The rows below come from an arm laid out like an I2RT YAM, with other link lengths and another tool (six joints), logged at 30 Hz.
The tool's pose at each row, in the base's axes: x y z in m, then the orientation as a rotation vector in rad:
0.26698, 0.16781, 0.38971, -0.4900, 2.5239, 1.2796
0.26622, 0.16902, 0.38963, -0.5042, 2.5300, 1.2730
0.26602, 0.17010, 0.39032, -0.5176, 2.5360, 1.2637
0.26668, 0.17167, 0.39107, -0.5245, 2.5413, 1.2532
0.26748, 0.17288, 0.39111, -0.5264, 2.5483, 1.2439
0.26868, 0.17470, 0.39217, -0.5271, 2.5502, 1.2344
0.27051, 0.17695, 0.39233, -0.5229, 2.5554, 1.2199
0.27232, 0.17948, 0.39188, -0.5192, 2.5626, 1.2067
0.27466, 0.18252, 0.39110, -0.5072, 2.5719, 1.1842
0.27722, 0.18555, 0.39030, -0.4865, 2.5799, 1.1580
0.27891, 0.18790, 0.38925, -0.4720, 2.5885, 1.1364
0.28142, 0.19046, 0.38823, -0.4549, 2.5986, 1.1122
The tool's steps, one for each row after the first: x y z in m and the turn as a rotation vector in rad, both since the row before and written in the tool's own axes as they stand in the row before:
0.00051, 0.00093, 0.00097, 0.0037, 0.0096, -0.0064
-0.00029, 0.00118, 0.00046, 0.0056, 0.0086, -0.0067
-0.00119, 0.00113, 0.00087, 0.0071, 0.0049, -0.0039
-0.00098, 0.00037, 0.00100, 0.0071, 0.0043, -0.0001
-0.00186, 0.00127, 0.00090, 0.0066, -0.0003, -0.0019
-0.00218, 0.00062, 0.00182, 0.0110, -0.0008, 0.0010
-0.00198, 0.00039, 0.00241, 0.0104, 0.0013, 0.0020
-0.00244, 0.00027, 0.00305, 0.0179, -0.0024, 0.0052
-0.00262, 0.00022, 0.00307, 0.0213, -0.0077, 0.0086
-0.00159, 0.00008, 0.00264, 0.0175, -0.0034, 0.0067
-0.00237, -0.00004, 0.00288, 0.0198, -0.0035, 0.0083

